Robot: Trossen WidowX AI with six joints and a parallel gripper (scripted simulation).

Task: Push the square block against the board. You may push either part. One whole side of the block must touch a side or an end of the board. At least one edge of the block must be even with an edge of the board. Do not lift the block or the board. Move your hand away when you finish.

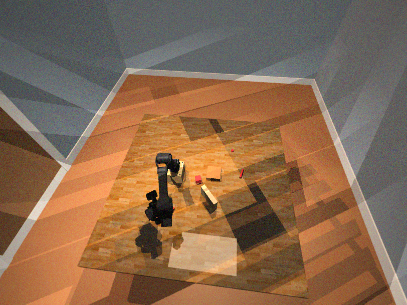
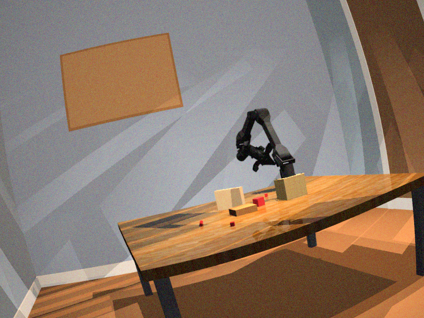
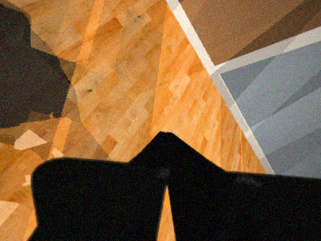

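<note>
The pale flat block is 320 mm ahead of my gripper tip, 220 mm to the left of it and 100 mm below it. The rest, counted from my gripper tip: brown board (430 mm to the left, 300 mm ahead, 140 mm below); red cube (340 mm to the left, 200 mm ahead, 140 mm below); red stick (500 mm to the left, 500 mm ahead, 150 mm below).
</note>
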